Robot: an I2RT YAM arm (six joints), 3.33 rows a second.
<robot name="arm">
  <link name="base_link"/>
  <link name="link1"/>
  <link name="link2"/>
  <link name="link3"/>
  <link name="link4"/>
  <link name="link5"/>
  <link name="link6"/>
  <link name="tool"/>
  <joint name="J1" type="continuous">
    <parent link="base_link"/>
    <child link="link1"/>
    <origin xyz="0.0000 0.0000 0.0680" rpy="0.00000 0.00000 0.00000"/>
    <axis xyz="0 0 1"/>
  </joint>
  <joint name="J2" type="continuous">
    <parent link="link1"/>
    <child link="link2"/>
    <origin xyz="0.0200 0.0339 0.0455" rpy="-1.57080 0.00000 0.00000"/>
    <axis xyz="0 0 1"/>
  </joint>
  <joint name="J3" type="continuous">
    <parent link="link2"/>
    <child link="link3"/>
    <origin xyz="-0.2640 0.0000 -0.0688" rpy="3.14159 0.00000 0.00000"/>
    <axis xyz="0 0 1"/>
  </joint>
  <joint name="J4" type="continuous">
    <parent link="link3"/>
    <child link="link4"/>
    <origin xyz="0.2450 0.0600 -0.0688" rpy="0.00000 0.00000 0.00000"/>
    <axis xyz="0 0 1"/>
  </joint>
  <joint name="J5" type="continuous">
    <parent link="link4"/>
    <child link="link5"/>
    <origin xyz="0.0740 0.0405 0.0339" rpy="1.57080 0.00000 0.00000"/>
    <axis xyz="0 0 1"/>
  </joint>
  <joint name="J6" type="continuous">
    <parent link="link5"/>
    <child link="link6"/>
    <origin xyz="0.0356 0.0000 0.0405" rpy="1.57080 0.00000 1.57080"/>
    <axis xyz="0 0 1"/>
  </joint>
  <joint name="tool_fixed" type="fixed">
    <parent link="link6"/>
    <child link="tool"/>
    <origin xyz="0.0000 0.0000 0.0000" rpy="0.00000 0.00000 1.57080"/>
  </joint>
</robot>
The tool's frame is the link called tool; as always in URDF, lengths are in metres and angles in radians. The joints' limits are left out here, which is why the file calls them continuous.
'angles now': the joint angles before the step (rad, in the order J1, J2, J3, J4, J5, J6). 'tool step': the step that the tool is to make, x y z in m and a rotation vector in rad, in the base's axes. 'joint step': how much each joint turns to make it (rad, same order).
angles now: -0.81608 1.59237 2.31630 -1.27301 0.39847 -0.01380
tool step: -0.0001 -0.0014 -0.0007 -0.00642 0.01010 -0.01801
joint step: -0.00141 0.00119 -0.00361 0.00315 0.02030 -0.00147
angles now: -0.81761 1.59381 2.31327 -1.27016 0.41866 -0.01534
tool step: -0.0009 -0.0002 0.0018 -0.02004 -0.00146 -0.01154
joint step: -0.00112 -0.00470 -0.00466 0.01806 0.01544 -0.00599
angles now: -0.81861 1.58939 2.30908 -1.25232 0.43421 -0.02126
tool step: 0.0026 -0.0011 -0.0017 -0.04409 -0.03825 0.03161
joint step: 0.00119 -0.04335 -0.09425 0.11664 -0.02563 -0.01811
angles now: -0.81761 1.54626 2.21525 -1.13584 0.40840 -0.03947
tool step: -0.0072 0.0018 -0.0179 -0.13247 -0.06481 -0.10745
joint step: -0.00150 -0.15558 -0.32037 0.30541 0.11433 0.00118
